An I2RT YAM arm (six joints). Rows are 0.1 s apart.
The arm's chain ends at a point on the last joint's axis. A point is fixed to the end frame.
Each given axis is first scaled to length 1.
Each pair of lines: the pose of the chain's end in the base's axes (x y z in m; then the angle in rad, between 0 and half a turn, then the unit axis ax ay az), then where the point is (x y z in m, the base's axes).
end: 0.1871 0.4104 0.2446 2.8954 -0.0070 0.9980 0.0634
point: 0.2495 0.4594 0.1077
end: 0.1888 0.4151 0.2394 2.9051 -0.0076 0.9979 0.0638
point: 0.2498 0.4643 0.1019
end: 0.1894 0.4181 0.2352 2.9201 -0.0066 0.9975 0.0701
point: 0.2483 0.4691 0.0975
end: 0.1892 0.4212 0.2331 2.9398 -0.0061 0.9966 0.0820
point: 0.2452 0.4756 0.0955
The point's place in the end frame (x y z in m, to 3 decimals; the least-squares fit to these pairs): -0.027 0.030 0.153
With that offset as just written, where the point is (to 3 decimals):
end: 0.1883 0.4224 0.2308 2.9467 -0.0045 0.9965 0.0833
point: 0.243 0.477 0.093
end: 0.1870 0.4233 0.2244 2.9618 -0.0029 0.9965 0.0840
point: 0.240 0.478 0.086
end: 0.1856 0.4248 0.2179 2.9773 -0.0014 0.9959 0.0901
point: 0.237 0.481 0.079
